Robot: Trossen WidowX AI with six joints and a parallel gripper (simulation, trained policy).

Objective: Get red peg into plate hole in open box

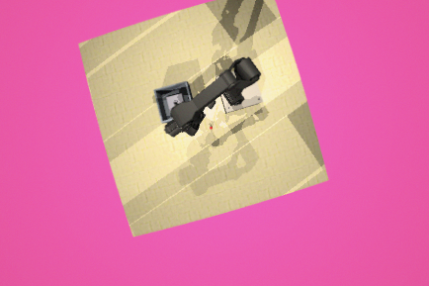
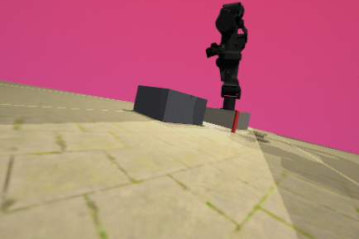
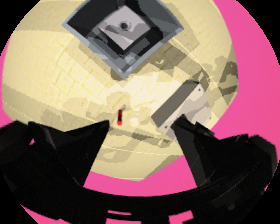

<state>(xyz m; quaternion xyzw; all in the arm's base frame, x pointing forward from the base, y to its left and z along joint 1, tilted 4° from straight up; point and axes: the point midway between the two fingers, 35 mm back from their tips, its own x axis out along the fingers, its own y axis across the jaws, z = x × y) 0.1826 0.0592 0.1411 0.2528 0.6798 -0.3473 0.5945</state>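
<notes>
The red peg is 10 mm behind my gripper tip, 70 mm to the left of it and 140 mm below it. Round my gripper tip: grey box (140 mm ahead, 120 mm to the right, 160 mm below).
</notes>
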